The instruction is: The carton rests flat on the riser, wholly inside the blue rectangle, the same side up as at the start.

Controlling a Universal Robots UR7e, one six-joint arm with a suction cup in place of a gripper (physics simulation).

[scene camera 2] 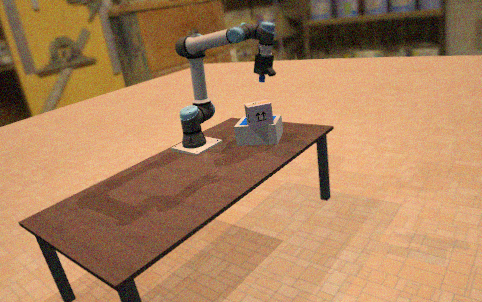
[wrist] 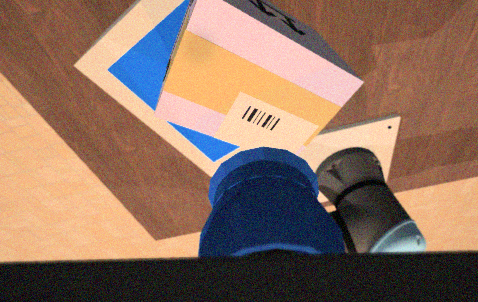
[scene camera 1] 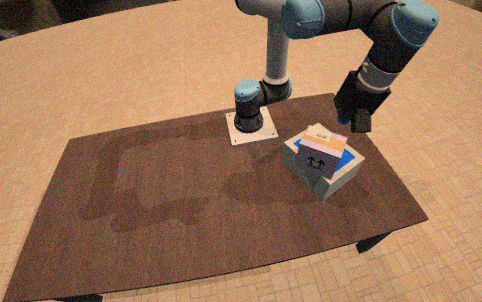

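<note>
The carton stands upright on the riser, its arrows pointing up and its striped, labelled top facing up. It is turned at an angle to the blue rectangle, which shows at its sides. In scene camera 1 its arrow side reaches down to the riser's near-left edge. I cannot tell whether its whole base is inside the rectangle. My gripper, a blue suction cup, is open and empty, hanging apart above the carton.
The riser stands on the brown table near its far right end. The arm's base plate is on the table beside the riser. The arm reaches over from that side.
</note>
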